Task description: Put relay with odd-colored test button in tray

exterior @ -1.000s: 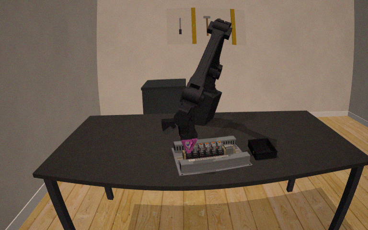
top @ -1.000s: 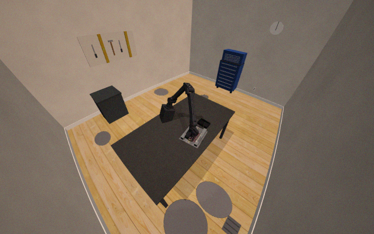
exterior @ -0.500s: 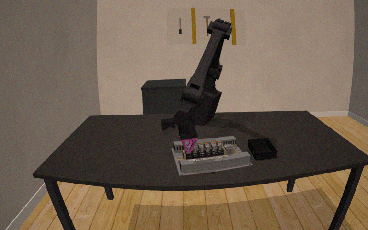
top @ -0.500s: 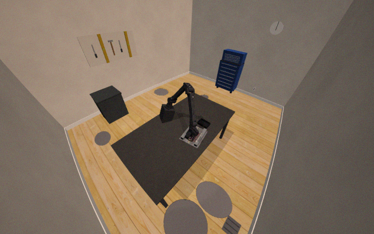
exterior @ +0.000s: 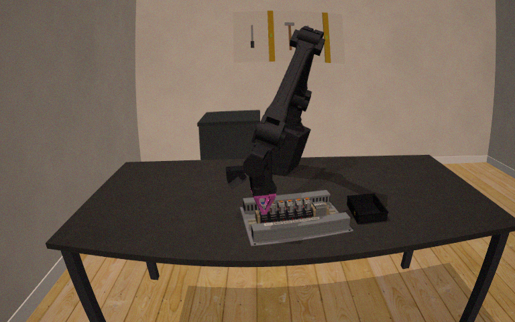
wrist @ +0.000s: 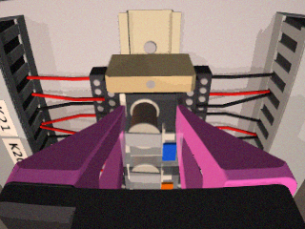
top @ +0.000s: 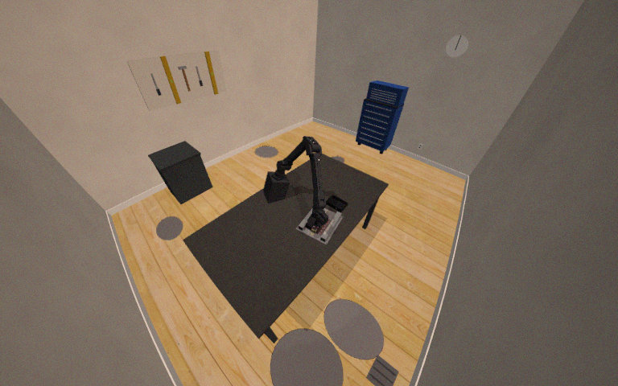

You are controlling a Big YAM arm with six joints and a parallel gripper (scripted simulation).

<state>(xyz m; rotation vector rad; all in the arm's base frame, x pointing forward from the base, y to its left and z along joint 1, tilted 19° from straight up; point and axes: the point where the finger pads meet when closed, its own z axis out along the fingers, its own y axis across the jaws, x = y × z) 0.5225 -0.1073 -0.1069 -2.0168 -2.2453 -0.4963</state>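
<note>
My hand is right at the relay. Also, from my hand: black tray: 20 mm behind, 360 mm to the left, 30 mm below.
</note>
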